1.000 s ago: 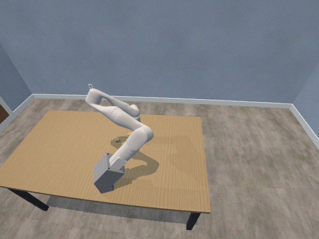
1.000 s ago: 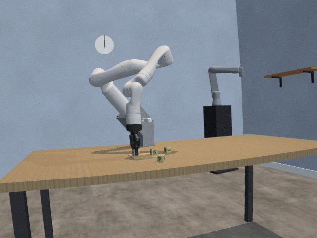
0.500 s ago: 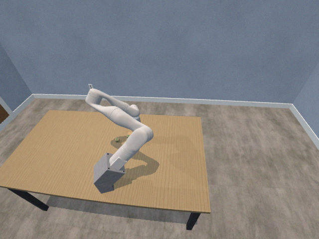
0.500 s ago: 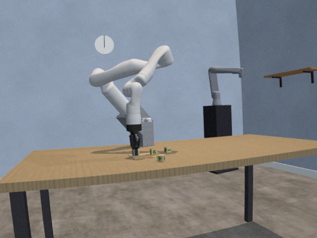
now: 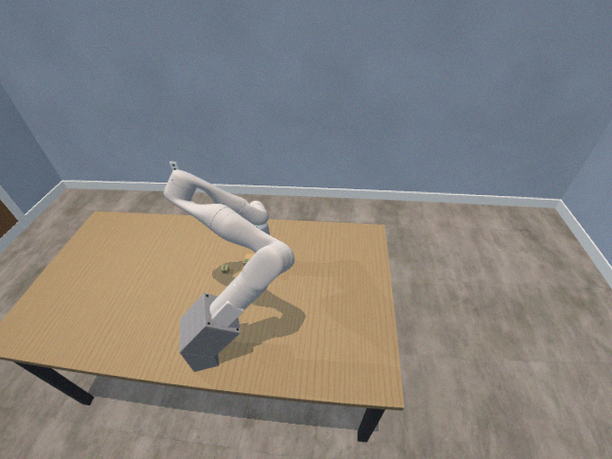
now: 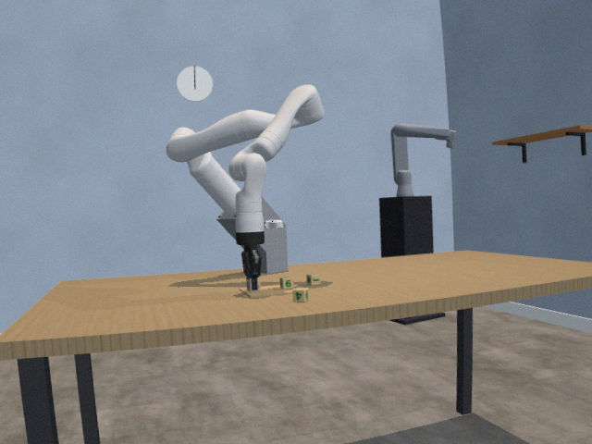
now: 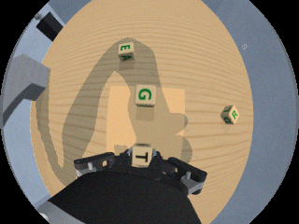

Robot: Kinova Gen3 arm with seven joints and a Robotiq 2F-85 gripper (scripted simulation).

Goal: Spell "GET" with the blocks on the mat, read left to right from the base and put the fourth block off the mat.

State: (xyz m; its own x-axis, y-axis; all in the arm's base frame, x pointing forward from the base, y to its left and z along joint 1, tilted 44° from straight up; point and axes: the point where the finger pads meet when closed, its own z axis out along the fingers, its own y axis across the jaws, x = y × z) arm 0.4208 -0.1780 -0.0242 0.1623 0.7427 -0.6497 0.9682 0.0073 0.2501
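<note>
My hand is right at the T block. Round my hand: G block 20 mm ahead, 90 mm to the left; then mat 10 mm ahead, 50 mm to the left, 20 mm below.
</note>
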